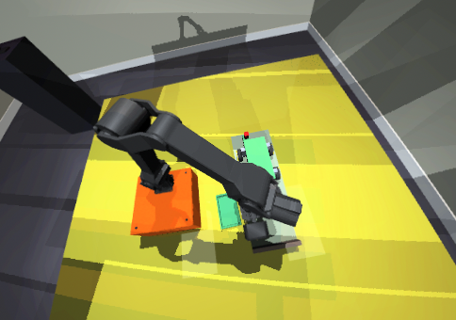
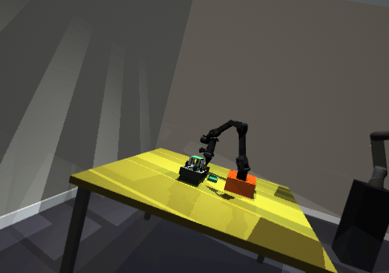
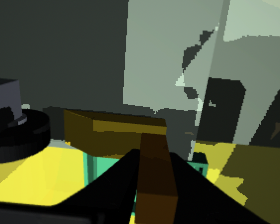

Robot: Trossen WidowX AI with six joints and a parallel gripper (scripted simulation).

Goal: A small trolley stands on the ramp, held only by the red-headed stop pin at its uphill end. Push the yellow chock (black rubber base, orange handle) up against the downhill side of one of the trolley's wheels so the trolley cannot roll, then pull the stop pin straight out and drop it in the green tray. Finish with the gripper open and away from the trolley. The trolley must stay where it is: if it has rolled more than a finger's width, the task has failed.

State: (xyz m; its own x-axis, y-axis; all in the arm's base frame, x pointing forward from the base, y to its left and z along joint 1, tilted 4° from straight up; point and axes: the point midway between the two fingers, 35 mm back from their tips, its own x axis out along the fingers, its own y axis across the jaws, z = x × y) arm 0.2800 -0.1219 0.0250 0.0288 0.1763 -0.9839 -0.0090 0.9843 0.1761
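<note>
Right now the red-headed stop pin is 230 mm to the left of my gripper tip, 40 mm ahead of it and 40 mm above it. Also, from my gripper tip: trolley (130 mm to the left, 60 mm ahead, 20 mm above); green tray (100 mm below, 80 mm behind, 10 mm to the left); yellow chock (20 mm to the left, 10 mm below).
</note>
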